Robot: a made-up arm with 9 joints.
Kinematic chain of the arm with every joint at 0, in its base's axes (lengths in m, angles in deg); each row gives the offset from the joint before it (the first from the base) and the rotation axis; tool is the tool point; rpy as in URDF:
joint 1: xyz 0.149 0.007 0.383 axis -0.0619 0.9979 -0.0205
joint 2: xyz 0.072 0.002 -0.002 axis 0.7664 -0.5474 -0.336
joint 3: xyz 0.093 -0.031 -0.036 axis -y
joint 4: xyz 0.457 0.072 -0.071 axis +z
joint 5: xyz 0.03 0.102 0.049 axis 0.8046 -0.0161 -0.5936
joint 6: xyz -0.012 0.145 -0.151 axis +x
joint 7: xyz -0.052 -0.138 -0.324 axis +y
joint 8: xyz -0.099 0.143 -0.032 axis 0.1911 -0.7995 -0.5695
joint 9: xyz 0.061 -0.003 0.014 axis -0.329 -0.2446 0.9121
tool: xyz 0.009 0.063 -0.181 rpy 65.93 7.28 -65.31
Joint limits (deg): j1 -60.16..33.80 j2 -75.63..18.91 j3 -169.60..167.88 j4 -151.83..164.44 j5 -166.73..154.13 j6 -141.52..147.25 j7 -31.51..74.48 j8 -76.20..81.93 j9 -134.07..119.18
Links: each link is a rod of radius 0.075 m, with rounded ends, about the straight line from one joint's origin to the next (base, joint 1, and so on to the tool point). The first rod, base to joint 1, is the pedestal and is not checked.
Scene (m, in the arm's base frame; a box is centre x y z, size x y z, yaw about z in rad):
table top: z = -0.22
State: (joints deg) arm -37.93 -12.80 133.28 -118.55 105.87 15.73 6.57 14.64 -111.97
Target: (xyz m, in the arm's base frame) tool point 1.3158 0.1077 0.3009
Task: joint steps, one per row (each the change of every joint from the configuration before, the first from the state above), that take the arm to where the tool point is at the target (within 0.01 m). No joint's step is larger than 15 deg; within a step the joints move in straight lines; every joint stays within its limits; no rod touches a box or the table.
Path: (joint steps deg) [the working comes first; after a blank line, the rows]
Joints at the target: 30.57 -43.56 68.88 -110.64 74.21 -6.77 9.33 8.16 -113.51
Straight joint move there: clear.

1: 13.70 -6.15 -12.88 1.58 -6.33 -4.50 0.55 -1.30 -0.31
2: 13.70 -6.16 -12.88 1.58 -6.33 -4.50 0.55 -1.29 -0.31
3: 13.70 -6.15 -12.88 1.58 -6.33 -4.50 0.56 -1.30 -0.30
4: 13.70 -6.15 -12.88 1.58 -6.34 -4.50 0.55 -1.30 -0.31
5: 13.70 -6.15 -12.88 1.59 -6.33 -4.50 0.55 -1.29 -0.31

